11 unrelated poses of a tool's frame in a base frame.
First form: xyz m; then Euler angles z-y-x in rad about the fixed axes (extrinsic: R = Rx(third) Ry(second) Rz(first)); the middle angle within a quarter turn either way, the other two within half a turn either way.
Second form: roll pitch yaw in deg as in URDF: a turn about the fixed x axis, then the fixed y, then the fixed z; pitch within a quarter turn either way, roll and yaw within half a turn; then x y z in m. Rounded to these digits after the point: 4 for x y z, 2 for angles.
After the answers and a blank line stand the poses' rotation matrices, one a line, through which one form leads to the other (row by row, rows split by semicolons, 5 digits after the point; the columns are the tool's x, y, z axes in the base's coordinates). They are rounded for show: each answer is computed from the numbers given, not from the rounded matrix.
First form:
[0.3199 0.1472 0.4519 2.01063 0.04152 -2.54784]
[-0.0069 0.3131 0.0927 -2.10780 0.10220 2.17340]
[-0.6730 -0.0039 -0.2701 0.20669 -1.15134 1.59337]
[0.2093 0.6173 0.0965 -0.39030 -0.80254 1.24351]
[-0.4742 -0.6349 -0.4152 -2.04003 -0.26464 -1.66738]
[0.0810 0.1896 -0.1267 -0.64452 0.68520 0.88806]
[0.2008 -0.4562 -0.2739 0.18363 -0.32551 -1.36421]
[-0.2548 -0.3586 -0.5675 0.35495 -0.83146 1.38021]
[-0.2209 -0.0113 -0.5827 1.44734 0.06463 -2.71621]
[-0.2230 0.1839 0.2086 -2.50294 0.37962 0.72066]
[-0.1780 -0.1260 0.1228 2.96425 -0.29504 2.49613]
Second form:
[165.96 31.39 -119.89 0.3199 0.1472 0.4519]
[-146.60 47.52 138.90 -0.0069 0.3131 0.0927]
[90.54 -10.66 -66.07 -0.6730 -0.0039 -0.2701]
[76.95 8.42 -49.49 0.2093 0.6173 0.0965]
[102.28 -64.05 -175.84 -0.4742 -0.6349 -0.4152]
[37.90 51.75 1.24 0.0810 0.1896 -0.1267]
[-78.72 6.56 20.33 0.2008 -0.4562 -0.2739]
[81.67 -28.20 -44.20 -0.2548 -0.3586 -0.5675]
[-173.15 23.72 -82.29 -0.2209 -0.0113 -0.5827]
[-44.91 9.78 -139.18 -0.2230 0.1839 0.2086]
[-144.20 -19.56 178.10 -0.1780 -0.1260 0.1228]

-0.42542 -0.90404 0.04151; -0.74007 0.37393 0.55899; -0.52087 0.20709 -0.82813
-0.50889 0.85476 0.10202; 0.44401 0.36217 -0.81956; -0.73748 -0.37177 -0.56383
0.39860 -0.08358 -0.91331; -0.89828 0.16529 -0.40716; 0.18499 0.98270 -0.00919
0.64262 0.26438 -0.71912; -0.75205 0.03822 -0.65800; -0.14648 0.96366 0.22339
-0.43646 0.86086 -0.26156; -0.03172 0.27581 0.96069; 0.89916 0.42760 -0.09308
0.61896 0.46521 0.63283; 0.01342 0.79934 -0.60073; -0.78531 0.38032 0.48852
0.93156 -0.17301 -0.31979; 0.34518 0.14452 0.92734; -0.11422 -0.97426 0.19435
0.63180 -0.23417 -0.73892; -0.61447 0.42978 -0.66160; 0.47250 0.87204 0.12764
0.12289 -0.99032 0.06459; -0.90723 -0.08572 0.41181; -0.40228 -0.10920 -0.90898
-0.74574 0.55367 0.37057; -0.64424 -0.45751 -0.61290; -0.16981 -0.69580 0.69788
-0.94178 -0.16879 -0.29078; 0.03126 0.81715 -0.57557; 0.33476 -0.55116 -0.76430

